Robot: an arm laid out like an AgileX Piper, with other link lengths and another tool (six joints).
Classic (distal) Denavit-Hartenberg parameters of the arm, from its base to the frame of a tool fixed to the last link. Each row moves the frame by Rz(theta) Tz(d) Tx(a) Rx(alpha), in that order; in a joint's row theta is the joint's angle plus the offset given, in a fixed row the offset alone. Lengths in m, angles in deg.
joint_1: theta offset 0, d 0.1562, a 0, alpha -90
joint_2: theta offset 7.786, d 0, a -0.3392, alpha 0
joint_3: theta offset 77.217, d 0, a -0.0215, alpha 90
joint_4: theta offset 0, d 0.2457, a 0, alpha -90
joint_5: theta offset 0, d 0, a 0, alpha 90
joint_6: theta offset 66.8, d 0.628, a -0.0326, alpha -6
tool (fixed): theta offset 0, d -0.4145, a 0, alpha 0
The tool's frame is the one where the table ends.
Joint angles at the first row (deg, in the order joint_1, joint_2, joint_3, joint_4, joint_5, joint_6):
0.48 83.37 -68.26 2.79 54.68 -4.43
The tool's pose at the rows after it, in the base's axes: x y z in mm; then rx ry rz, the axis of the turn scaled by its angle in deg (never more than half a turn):
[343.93 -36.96 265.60 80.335 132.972 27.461]
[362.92 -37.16 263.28 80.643 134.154 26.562]
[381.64 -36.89 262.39 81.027 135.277 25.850]
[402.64 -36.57 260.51 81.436 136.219 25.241]
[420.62 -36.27 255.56 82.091 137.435 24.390]
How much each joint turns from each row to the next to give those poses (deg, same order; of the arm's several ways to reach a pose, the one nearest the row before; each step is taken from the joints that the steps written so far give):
0.00 4.13 -4.64 -0.06 1.65 -0.18
-0.01 3.96 -4.40 -0.12 1.71 -0.18
0.01 3.90 -5.02 0.00 2.33 -0.13
0.00 4.30 -5.66 0.00 2.41 -0.04
0.00 4.14 -5.20 0.00 2.49 0.00

